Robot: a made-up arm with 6 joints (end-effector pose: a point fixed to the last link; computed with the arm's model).
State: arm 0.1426 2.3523 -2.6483 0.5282 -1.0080 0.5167
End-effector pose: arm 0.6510 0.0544 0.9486 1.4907 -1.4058 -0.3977
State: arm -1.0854 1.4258 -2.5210 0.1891 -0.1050 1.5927
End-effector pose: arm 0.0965 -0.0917 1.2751 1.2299 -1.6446 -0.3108
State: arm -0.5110 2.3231 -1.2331 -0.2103 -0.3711 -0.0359
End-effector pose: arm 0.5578 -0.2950 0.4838 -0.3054 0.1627 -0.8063
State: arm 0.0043 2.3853 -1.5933 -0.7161 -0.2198 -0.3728
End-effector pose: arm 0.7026 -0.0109 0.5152 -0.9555 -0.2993 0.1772
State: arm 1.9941 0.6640 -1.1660 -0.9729 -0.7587 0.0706
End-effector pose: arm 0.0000 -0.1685 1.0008 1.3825 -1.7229 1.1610
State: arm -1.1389 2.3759 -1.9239 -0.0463 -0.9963 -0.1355
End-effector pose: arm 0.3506 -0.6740 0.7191 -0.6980 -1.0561 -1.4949
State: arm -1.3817 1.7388 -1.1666 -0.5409 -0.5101 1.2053
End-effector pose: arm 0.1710 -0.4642 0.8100 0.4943 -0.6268 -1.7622
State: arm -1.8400 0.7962 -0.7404 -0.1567 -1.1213 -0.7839
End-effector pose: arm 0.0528 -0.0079 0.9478 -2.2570 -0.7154 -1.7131
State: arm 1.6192 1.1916 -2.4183 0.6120 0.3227 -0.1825
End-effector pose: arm -0.0481 -0.0365 1.2422 1.4870 -0.5235 1.1067
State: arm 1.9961 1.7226 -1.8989 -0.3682 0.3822 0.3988
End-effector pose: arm -0.1861 0.4031 0.9513 0.3215 -0.2454 1.3039
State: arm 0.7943 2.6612 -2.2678 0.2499 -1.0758 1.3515
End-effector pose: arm 0.5467 0.5321 0.6411 1.8362 -0.0053 0.1698
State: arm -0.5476 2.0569 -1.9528 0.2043 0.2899 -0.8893
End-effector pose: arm 0.5714 -0.3382 0.7896 -0.7803 -0.1806 -0.6964
